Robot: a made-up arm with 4 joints.
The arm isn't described. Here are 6 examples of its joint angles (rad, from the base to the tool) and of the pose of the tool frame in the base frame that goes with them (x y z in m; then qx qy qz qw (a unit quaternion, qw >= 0)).
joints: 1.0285 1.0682 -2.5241 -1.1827
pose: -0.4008 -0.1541 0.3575 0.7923 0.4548 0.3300 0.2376
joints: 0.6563 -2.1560 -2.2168 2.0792
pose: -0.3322 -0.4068 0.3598 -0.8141 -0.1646 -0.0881 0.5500
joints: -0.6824 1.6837 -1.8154 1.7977
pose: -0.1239 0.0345 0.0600 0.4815 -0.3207 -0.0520 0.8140
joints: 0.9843 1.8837 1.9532 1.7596
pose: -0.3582 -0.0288 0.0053 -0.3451 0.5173 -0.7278 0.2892
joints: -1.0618 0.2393 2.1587 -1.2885
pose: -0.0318 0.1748 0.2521 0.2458 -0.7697 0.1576 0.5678
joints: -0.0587 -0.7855 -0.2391 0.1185
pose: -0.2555 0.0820 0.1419 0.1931 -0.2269 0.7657 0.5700
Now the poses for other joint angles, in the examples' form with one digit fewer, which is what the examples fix.
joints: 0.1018 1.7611 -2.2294 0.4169
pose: -0.050 -0.334 0.215 -0.146 -0.801 -0.431 0.389
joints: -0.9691 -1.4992 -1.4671 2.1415
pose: 0.042 -0.174 0.420 -0.570 -0.498 0.605 0.245
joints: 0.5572 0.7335 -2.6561 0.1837
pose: -0.119 -0.296 0.076 -0.190 -0.482 -0.793 0.320
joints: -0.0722 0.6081 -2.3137 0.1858
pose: -0.043 -0.221 0.086 0.050 -0.492 -0.766 0.412
